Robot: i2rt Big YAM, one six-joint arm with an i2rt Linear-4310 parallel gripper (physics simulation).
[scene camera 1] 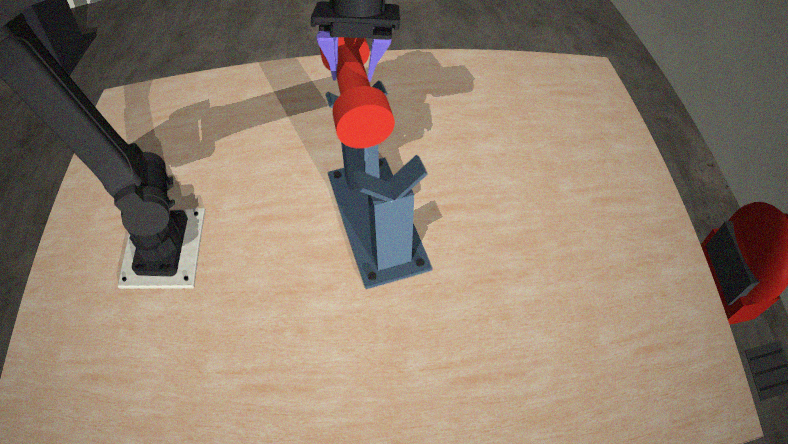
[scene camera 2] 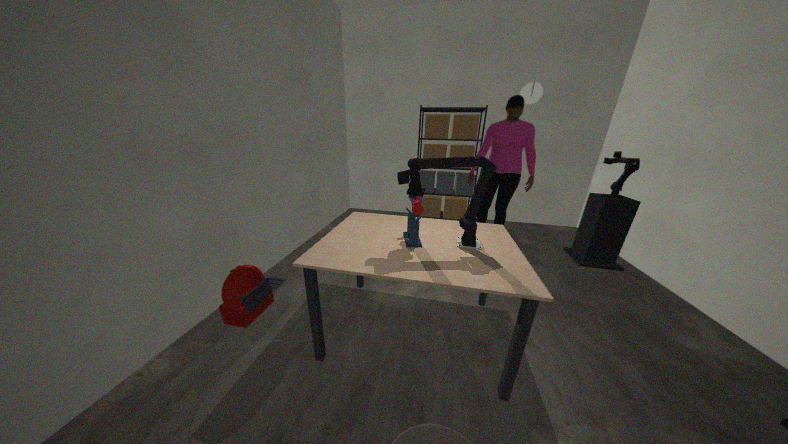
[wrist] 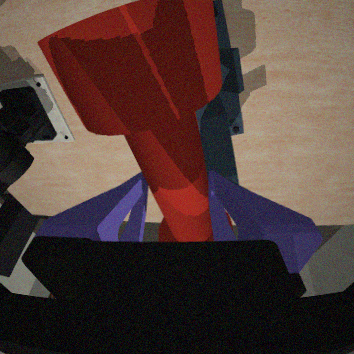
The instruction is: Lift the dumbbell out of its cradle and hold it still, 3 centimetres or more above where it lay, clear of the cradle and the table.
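Frame: origin at the arm's base, x back, y right, z up, level; centimetres.
Seen in the pictures: gripper, fingertip midpoint: (scene camera 1: 351, 79) (wrist: 177, 178); arm's base, origin of the base link: (scene camera 1: 161, 244) (scene camera 2: 468, 242) (wrist: 29, 113).
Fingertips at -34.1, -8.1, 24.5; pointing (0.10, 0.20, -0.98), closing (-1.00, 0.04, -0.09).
Observation:
Pixels of each thing's top centre, then the offset from my fingertips to it, as dx, dy, dz. Level surfaces: height alone.
- red dumbbell, middle of its top: (wrist: 173, 230) (scene camera 1: 350, 57) (scene camera 2: 417, 199) -0.1, +0.2, +3.7
- blue-grey cradle, middle of its top: (wrist: 207, 162) (scene camera 1: 371, 127) (scene camera 2: 413, 211) -2.3, +3.6, -5.4
- wooden table, its level: dz -25.3
The red dumbbell (scene camera 1: 363, 118) (scene camera 2: 417, 209) (wrist: 170, 95) is gripped by its handle. My gripper (scene camera 1: 352, 76) (scene camera 2: 416, 200) (wrist: 177, 178) is shut on that handle, with one purple finger on each side. The blue-grey cradle (scene camera 1: 394, 231) (scene camera 2: 413, 227) (wrist: 219, 150) stands on the table below. In scene camera 1 the dumbbell's near head is behind the cradle's near V-shaped rest, and the far rest's tips show on both sides of the handle. The dumbbell appears above the cradle, but the exact gap over the far rest is hidden.
The wooden table (scene camera 1: 523, 330) (scene camera 2: 341, 248) carries the arm's white base plate (scene camera 1: 157, 280) (wrist: 62, 120) left of the cradle in scene camera 1. A red object (scene camera 1: 755, 259) (scene camera 2: 242, 292) is beyond the table's edge. A person (scene camera 2: 510, 148) stands behind the table in scene camera 2.

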